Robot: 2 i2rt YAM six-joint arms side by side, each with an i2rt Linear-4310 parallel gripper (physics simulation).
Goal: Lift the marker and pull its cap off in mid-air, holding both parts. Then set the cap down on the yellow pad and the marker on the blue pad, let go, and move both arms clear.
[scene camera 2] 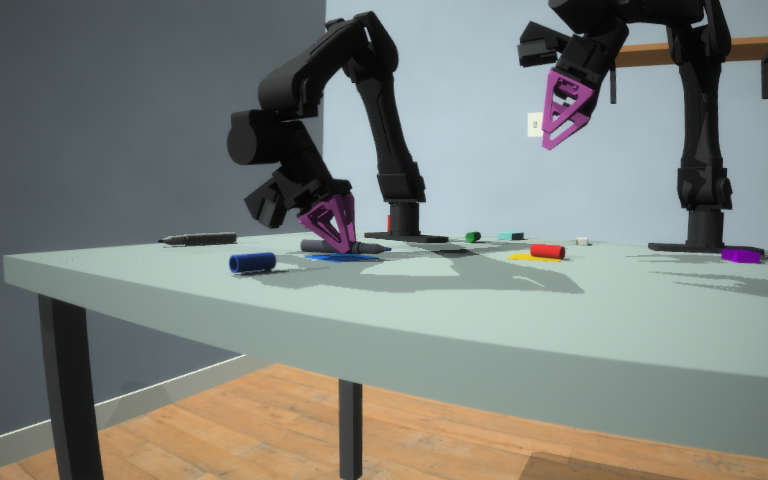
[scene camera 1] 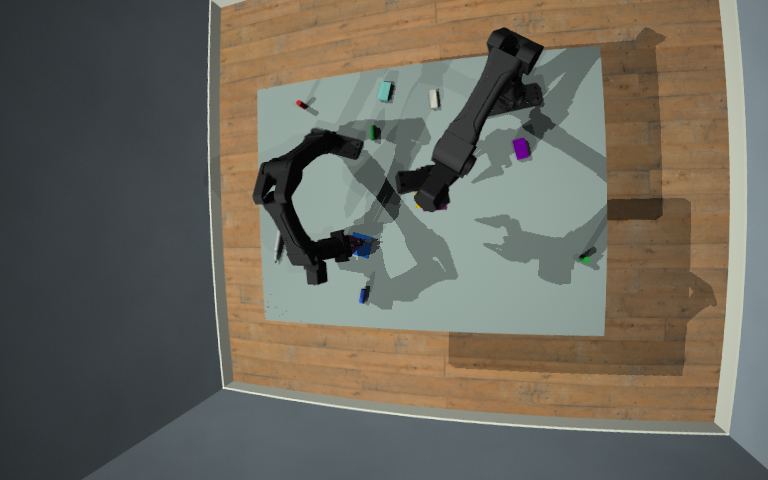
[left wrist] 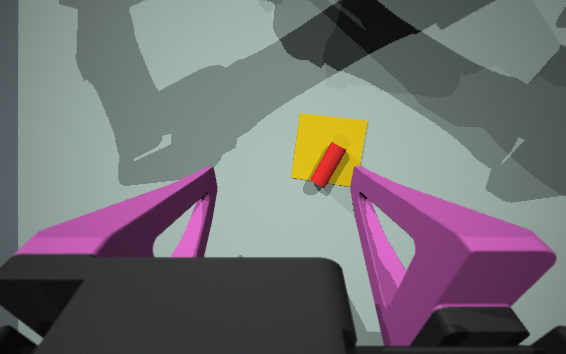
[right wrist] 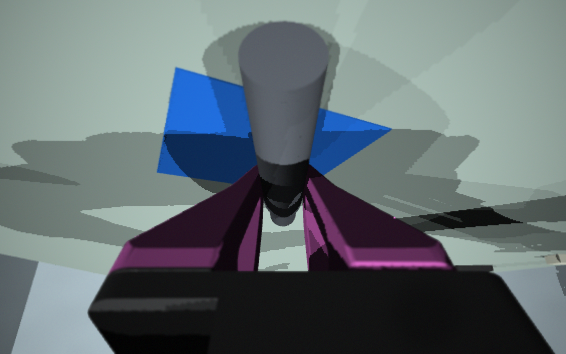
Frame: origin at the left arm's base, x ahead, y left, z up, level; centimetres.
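Where they show: left gripper, between the fingertips: (scene camera 2: 545,140) (left wrist: 283,176); right gripper, between the fingertips: (scene camera 2: 350,251) (scene camera 1: 361,242) (right wrist: 283,176); left arm's base, origin of its link: (scene camera 2: 704,251) (scene camera 1: 507,101); right arm's base, origin of its link: (scene camera 2: 404,239) (scene camera 1: 334,143).
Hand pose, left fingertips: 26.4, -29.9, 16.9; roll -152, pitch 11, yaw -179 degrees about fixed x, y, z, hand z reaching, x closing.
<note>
Each offset is from my left fingertips to the top centre of the thing, as dx, dy, dz.
The grey marker {+9.4, -26.6, -14.7} (scene camera 2: 317,246) (right wrist: 282,115), uncapped with a dark blue tip, lies across the blue pad {+10.4, -26.6, -16.9} (scene camera 2: 342,259) (right wrist: 205,110). My right gripper (scene camera 2: 346,247) (right wrist: 283,176) is shut on the marker near its tip end, low at the pad. The red cap {-2.1, +0.6, -15.0} (scene camera 2: 547,251) (left wrist: 328,165) lies on its side on the yellow pad {-1.9, -1.0, -16.9} (scene camera 2: 518,257) (left wrist: 315,135), towards one edge, with one end at the pad's border. My left gripper (scene camera 2: 547,141) (left wrist: 283,176) is open and empty, high above the table near the yellow pad. In scene camera 1 its arm hides most of that pad and cap.
A loose blue cap {+27.9, -28.8, -14.8} (scene camera 1: 363,295) (scene camera 2: 252,262) lies near the blue pad. Another dark marker {+4.5, -58.5, -15.0} (scene camera 1: 276,247) (scene camera 2: 201,238) lies beyond the right arm. A green cylinder {-26.5, -14.8, -14.8} (scene camera 1: 372,132), teal block {-39.6, -8.3, -15.4} (scene camera 1: 385,90), white block {-32.6, +7.2, -15.7} (scene camera 1: 433,98), red piece {-43.1, -38.7, -12.1} (scene camera 1: 301,104) and purple block {-10.6, +30.8, -15.4} (scene camera 1: 521,148) lie around the arms.
</note>
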